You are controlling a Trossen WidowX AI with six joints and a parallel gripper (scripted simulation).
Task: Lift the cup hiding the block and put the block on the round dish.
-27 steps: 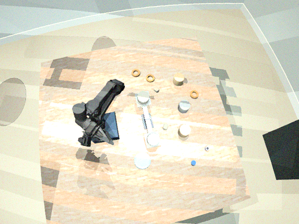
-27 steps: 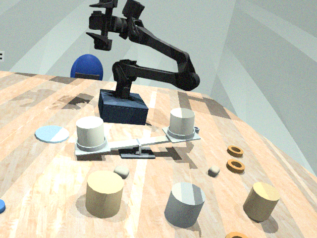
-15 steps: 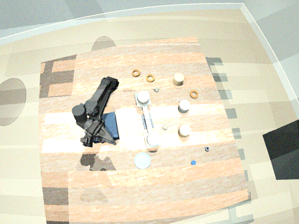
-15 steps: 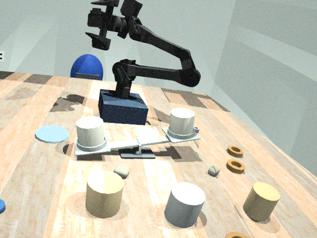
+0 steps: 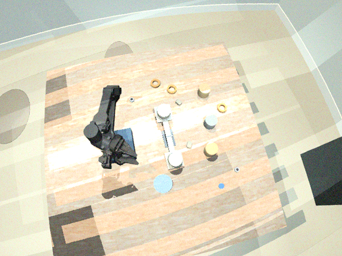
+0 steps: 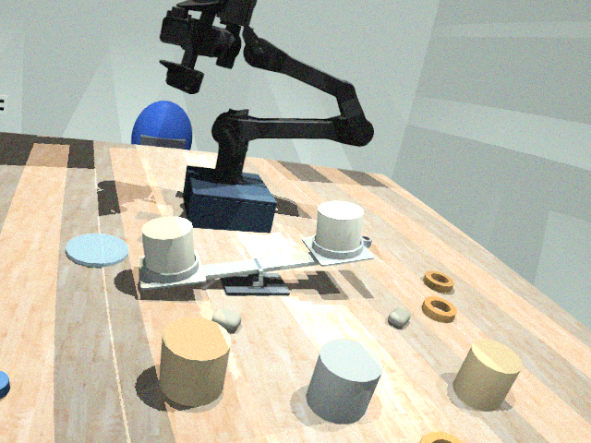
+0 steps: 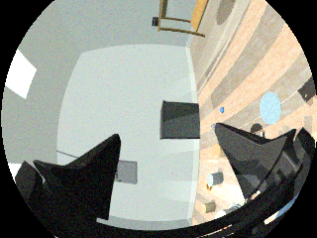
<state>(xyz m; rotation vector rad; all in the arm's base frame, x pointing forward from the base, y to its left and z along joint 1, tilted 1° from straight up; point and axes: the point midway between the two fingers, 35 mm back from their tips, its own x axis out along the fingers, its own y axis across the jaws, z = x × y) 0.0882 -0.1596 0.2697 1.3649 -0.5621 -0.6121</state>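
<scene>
Now: gripper tip 30 cm above the small pale block, 17 cm short of it and 1 cm to the right of it. Also, from my gripper tip: grey cylinder (42 cm ahead, 30 cm below, 17 cm to the left); blue disc (36 cm ahead, 34 cm below, 20 cm to the right); light blue round dish (34 cm below, 9 cm to the right, 7 cm ahead).
</scene>
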